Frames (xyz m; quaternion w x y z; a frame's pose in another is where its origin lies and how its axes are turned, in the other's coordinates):
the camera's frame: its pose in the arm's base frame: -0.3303 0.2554 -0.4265 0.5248 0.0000 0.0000 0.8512
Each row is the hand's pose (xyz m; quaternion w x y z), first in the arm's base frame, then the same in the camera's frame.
Working: the arm's base frame: its pose in the camera's frame: -0.3765 -0.1804 0.4265 0.5248 0.0000 0.0000 -0.8512

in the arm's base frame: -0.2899 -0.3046 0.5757 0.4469 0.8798 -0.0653 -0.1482
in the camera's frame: -0.5185 0.2154 1.0022 0.1084 0.4061 -0.7832 -0.4582
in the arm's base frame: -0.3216 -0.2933 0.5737 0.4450 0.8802 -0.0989 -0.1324
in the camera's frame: -0.4941 0.2387 1.0002 0.1208 0.3777 -0.8011 -0.4483
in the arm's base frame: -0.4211 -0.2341 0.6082 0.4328 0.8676 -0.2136 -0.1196
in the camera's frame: -0.3966 0.3010 1.0347 0.1253 0.2735 -0.8506 -0.4312
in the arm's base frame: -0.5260 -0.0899 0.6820 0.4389 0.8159 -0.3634 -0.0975
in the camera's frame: -0.2206 0.3299 1.1085 0.1474 0.1189 -0.8853 -0.4248
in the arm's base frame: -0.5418 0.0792 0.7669 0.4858 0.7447 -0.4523 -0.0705
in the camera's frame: -0.0624 0.2681 1.1934 0.1949 0.0058 -0.8712 -0.4505
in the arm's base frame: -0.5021 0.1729 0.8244 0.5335 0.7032 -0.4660 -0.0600
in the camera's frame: 0.0035 0.1906 1.2509 0.2289 -0.0276 -0.8432 -0.4856
